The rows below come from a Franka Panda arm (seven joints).
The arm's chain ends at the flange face. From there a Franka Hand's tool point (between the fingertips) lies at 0.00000 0.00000 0.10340 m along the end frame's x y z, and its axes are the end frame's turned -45 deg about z.
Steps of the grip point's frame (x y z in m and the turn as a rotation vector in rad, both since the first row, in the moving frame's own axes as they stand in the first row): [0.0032 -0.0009 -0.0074 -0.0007 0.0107 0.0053]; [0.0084 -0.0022 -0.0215 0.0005 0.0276 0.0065]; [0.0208 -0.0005 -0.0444 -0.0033 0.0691 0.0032]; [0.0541 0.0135 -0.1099 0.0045 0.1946 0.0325]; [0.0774 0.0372 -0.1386 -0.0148 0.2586 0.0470]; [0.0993 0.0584 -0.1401 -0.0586 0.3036 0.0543]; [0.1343 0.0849 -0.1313 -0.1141 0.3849 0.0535]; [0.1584 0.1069 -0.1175 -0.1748 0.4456 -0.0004]
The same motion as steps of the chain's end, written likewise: [0.0008 -0.0022 -0.0074 0.0071 0.0081 0.0053]; [0.0024 -0.0054 -0.0215 0.0199 0.0192 0.0065]; [0.0091 -0.0103 -0.0442 0.0465 0.0512 0.0032]; [0.0338 -0.0145 -0.1079 0.1408 0.1344 0.0325]; [0.0609 -0.0113 -0.1352 0.1724 0.1933 0.0470]; [0.0850 -0.0120 -0.1352 0.1732 0.2561 0.0543]; [0.1190 -0.0166 -0.1231 0.1915 0.3528 0.0535]; [0.1440 -0.0174 -0.1059 0.1915 0.4387 -0.0004]
